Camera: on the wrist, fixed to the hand. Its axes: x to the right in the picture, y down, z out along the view.
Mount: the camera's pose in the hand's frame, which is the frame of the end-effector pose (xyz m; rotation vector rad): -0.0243 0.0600 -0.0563 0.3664 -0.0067 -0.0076
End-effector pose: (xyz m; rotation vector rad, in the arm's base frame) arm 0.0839 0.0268 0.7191 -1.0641 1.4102 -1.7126
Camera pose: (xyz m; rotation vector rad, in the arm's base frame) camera 0.0441 0.0611 0.6513 -0.8699 1.0337 -1.8789
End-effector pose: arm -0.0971 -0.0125 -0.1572 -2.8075 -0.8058 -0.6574
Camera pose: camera -0.1043 -0.0890 -0.1191 -2.4775 -0.8413 -0.4474
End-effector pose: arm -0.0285 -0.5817 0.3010 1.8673 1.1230 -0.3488
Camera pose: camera -0.0040 -0.5606 0.3805 2.1768 1.1175 -0.5973
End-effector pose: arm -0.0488 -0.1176 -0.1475 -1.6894 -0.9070 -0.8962
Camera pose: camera -0.0151 -0.1898 -0.1794 -1.3746 -1.0144 -0.6806
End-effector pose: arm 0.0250 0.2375 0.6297 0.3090 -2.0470 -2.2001
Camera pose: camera 0.0585 0.1836 0.6875 0.3426 -2.4494 -1.8191
